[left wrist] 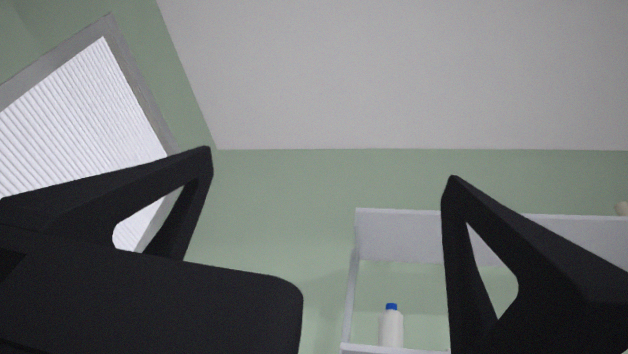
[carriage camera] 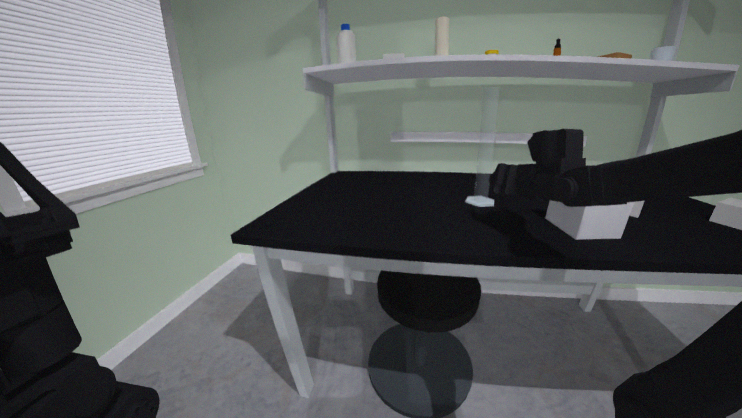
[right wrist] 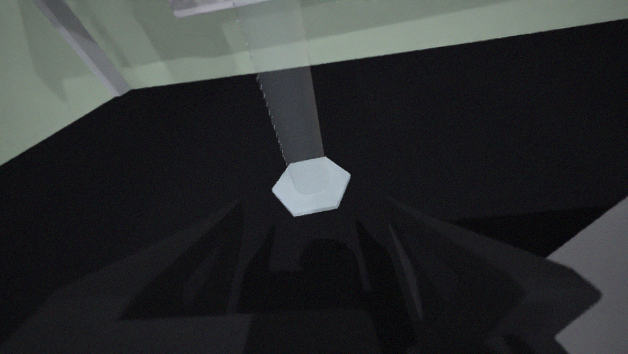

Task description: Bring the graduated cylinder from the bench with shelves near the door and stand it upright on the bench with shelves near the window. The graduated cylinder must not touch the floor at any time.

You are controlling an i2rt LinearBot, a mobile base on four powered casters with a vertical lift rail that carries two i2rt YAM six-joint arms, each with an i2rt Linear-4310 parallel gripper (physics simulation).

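Places are measured from the left arm's base along level axes (x ahead, y left, z up), in millimetres.
Where they show: left gripper, fingertip midpoint: (left wrist: pixel 326 173); right gripper, fingertip midpoint: (carriage camera: pixel 504 181) (right wrist: pixel 313 206).
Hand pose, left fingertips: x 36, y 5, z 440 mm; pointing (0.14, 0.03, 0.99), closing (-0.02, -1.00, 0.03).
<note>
Each offset is from my left fingertips to the centre of the thing. "pt": to the spot under its first point. Level surfaces: height alone.
The clear graduated cylinder @[dx +548, dy -668, dz -91 mm] (carriage camera: pixel 487 124) (right wrist: pixel 295 115) stands upright on its pale hexagonal base on the black bench top @[dz -259 mm] (carriage camera: pixel 363 218) (right wrist: pixel 150 150), below the shelves and near the window @[pt dx +799, dy +901, dz +227 mm] (carriage camera: pixel 98 93). My right gripper (carriage camera: pixel 493 181) (right wrist: pixel 313 206) is open and empty, low over the bench, just right of the cylinder in the carriage view. In the right wrist view its dark fingers are hard to make out against the bench, with the cylinder beyond them. My left gripper (left wrist: pixel 326 173) is open and empty, raised at the left, away from the bench.
White boxes @[dx +341, dy -851, dz -194 mm] (carriage camera: pixel 602 222) @[pt dx +315, dy -1318, dz -222 mm] (carriage camera: pixel 728 212) stand on the bench at the right, close to my right arm. A shelf @[dz +179 mm] (carriage camera: pixel 467 67) above holds a blue-capped bottle @[pt dx +875, dy -240, dz +284 mm] (carriage camera: pixel 346 46) (left wrist: pixel 391 327) and other items. A dark stool @[dx +522, dy -513, dz -563 mm] (carriage camera: pixel 428 301) is under the bench.
</note>
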